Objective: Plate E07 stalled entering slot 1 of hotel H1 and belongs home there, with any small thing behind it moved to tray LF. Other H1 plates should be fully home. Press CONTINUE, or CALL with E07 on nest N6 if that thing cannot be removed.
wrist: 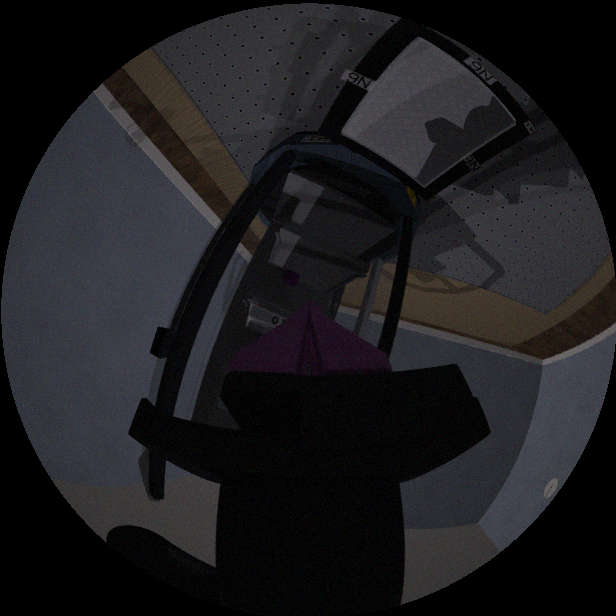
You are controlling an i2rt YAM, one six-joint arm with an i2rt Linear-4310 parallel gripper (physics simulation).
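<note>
The view is dark and strongly curved. My gripper (310, 344) shows as two purple fingers meeting along a centre seam, with nothing visible between them, under the black gripper body. Just beyond them stands the black open frame of hotel H1 (321, 241). A dark plate with a blue rim (344, 166) lies at the frame's far end, and its label is unreadable. A small purple thing (290, 278) sits inside the frame, beyond the fingertips. Nest N6 (428, 109), a grey pad in a black labelled border, lies past the hotel and is empty.
The hotel and nest stand on a grey perforated bench top (241, 74) with a wooden edge (172, 132). A small pale tab (261, 314) sits low in the frame. Grey surfaces lie left and right. A small white round mark (549, 488) is at the lower right.
</note>
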